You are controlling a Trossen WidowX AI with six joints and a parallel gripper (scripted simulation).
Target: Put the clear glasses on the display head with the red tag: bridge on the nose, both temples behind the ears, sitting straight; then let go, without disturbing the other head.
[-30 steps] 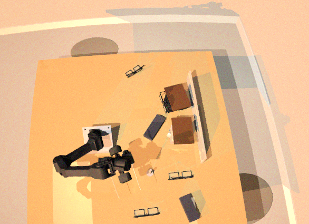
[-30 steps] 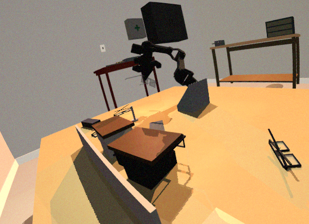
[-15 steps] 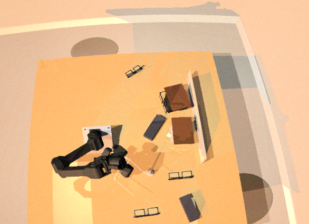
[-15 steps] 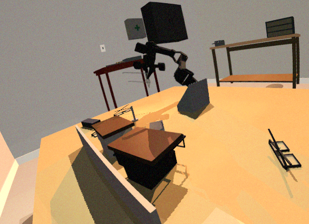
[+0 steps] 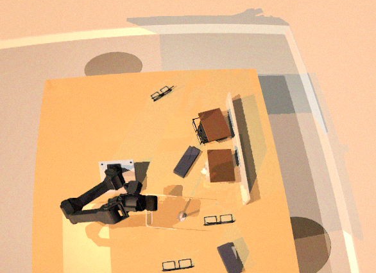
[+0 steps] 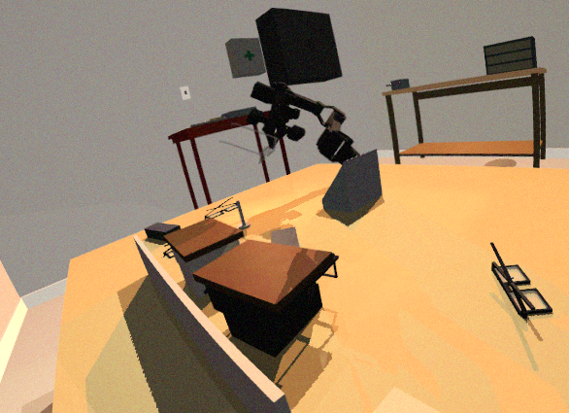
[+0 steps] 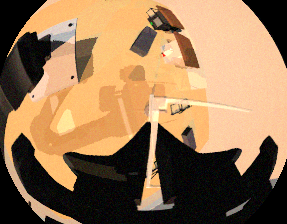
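Now: the pale head 330 mm ahead of my gripper tip, 180 mm to the left of it and 150 mm below it. Round my gripper tip: dark head 330 mm ahead, 400 mm to the left, 150 mm below; then white back panel 460 mm ahead, 290 mm to the left, 160 mm below.
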